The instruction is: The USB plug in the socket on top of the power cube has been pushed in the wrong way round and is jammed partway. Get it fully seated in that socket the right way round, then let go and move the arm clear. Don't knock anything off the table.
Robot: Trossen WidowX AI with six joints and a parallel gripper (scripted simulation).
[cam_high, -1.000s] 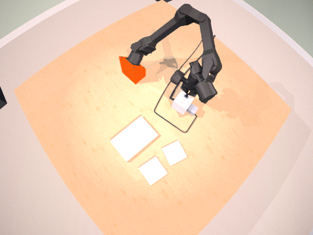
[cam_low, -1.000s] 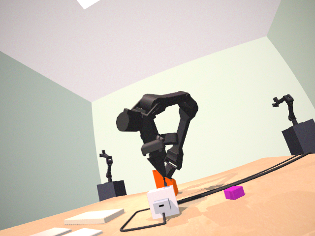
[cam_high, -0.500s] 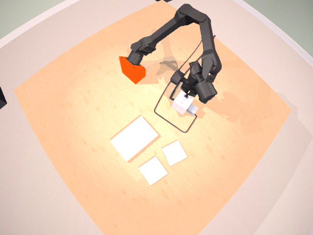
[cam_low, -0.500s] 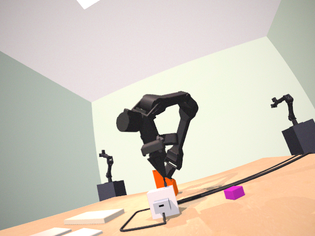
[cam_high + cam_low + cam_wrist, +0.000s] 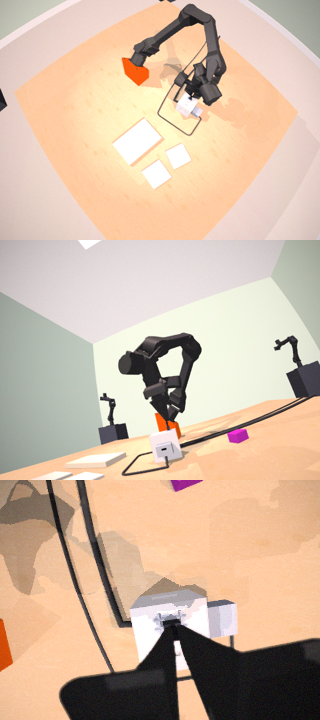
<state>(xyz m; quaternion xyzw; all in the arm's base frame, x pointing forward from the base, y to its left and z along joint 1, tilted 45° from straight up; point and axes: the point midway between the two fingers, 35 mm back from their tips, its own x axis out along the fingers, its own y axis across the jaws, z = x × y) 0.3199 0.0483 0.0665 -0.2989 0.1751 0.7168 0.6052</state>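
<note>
My gripper tip is now 20 mm above the dark USB plug. Round my gripper tip: magenta block: 10 mm ahead, 180 mm to the left, 90 mm below; USB socket: 40 mm below.
</note>
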